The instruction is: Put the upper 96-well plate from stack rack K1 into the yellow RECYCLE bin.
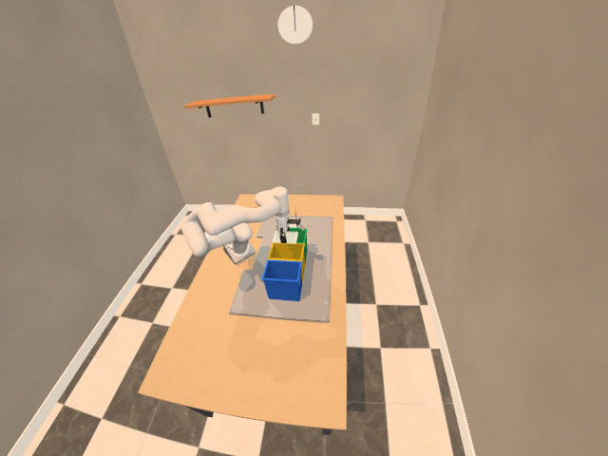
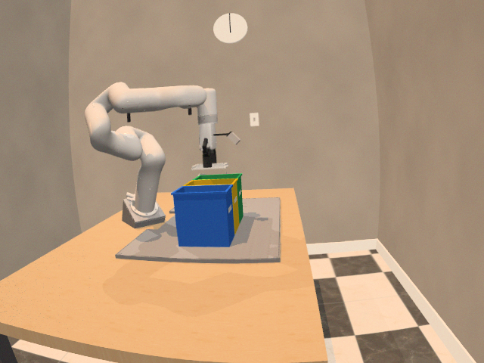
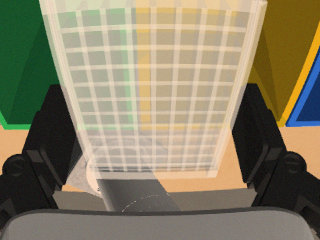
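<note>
My gripper is now 150 mm above the yellow bin and 60 mm to the left of it.
</note>
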